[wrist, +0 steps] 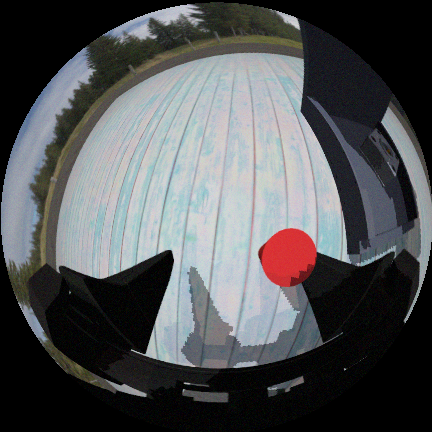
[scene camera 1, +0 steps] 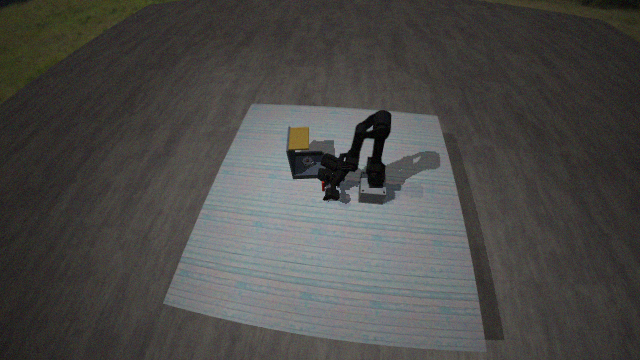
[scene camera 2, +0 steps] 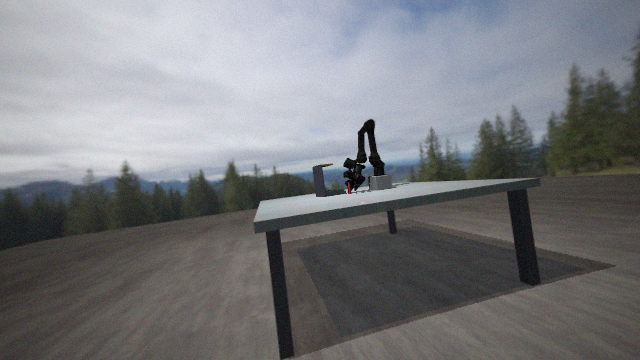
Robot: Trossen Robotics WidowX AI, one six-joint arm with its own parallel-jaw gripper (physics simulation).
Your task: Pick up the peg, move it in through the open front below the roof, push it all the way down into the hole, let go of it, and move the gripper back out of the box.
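Places are measured from the arm's base along level axes (x ahead, y left, z up), in millimetres.
Pixels of known places: gripper, fingertip midpoint: (wrist: 234,255) (scene camera 1: 323,193) (scene camera 2: 351,192); arm's base, origin of the base link: (scene camera 1: 375,181) (scene camera 2: 379,175).
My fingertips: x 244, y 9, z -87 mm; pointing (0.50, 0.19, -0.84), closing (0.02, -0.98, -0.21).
Observation:
Ahead of a thing's pixels: the offset from my fingertips to its middle. "spot": to the spot under its first point. Level surfaces: height alone.
The red peg @[dz +29, dx +1, dy -23 mm] (scene camera 1: 323,185) (scene camera 2: 349,188) (wrist: 289,257) stands upright on the table beside the box. The black gripper (scene camera 1: 328,186) (scene camera 2: 352,184) (wrist: 240,254) is open and empty, low at the peg. In the wrist view the round top of the peg covers the tip of the right finger, well away from the left finger. The dark box @[dz +101, dx +80, dy -176 mm] (scene camera 1: 290,162) (scene camera 2: 318,181) (wrist: 345,65) has a yellow roof @[spot: dz +213, dx +108, dy -168 mm] (scene camera 1: 299,138) (scene camera 2: 327,165). A small light block with the hole @[dz +13, dx +88, dy -185 mm] (scene camera 1: 307,161) (wrist: 387,150) sits on its floor. The arm hides part of the box's near side in scene camera 1.
The arm's grey base (scene camera 1: 372,194) (scene camera 2: 380,182) stands on the table @[dz -11 mm] (scene camera 1: 320,280) (scene camera 2: 400,197), to the right of the gripper in both scene views. In the wrist view the box's dark wall and floor rise at the upper right, close past the right finger.

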